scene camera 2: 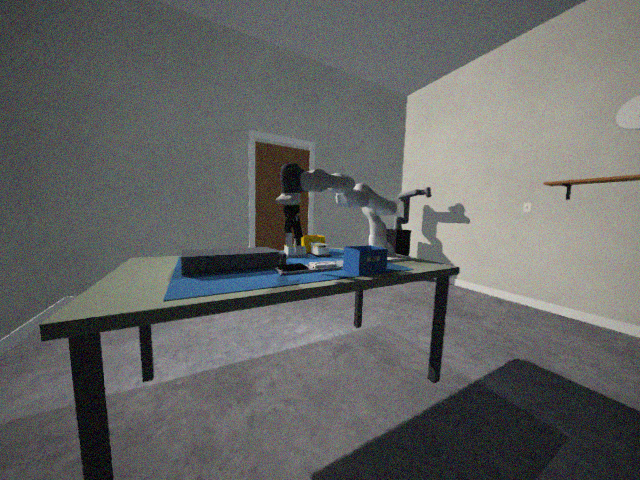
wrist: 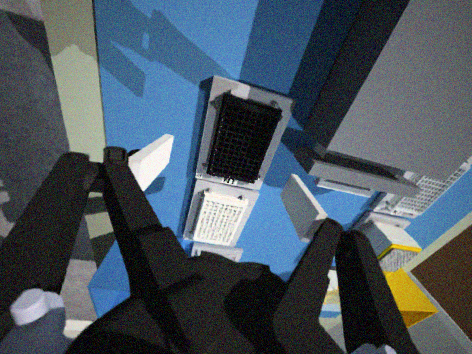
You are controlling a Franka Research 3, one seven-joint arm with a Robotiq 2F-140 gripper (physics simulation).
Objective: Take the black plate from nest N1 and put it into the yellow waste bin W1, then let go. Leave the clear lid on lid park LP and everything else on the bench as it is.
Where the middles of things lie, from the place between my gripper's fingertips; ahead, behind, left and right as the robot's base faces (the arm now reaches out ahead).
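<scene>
The black plate [wrist: 244,131] is 90 mm below my hand and 20 mm to the right of it. Counting from my hand again, I find the long dark grey box [wrist: 389,103] 70 mm below, 230 mm ahead and 200 mm to the right. The yellow-and-grey box [wrist: 393,247] is also 70 mm below my hand, but 150 mm behind it and 410 mm to the right of it, while the pale tray [wrist: 432,189] sits 90 mm below my hand, 30 mm ahead of it and 400 mm to the right of it.
</scene>
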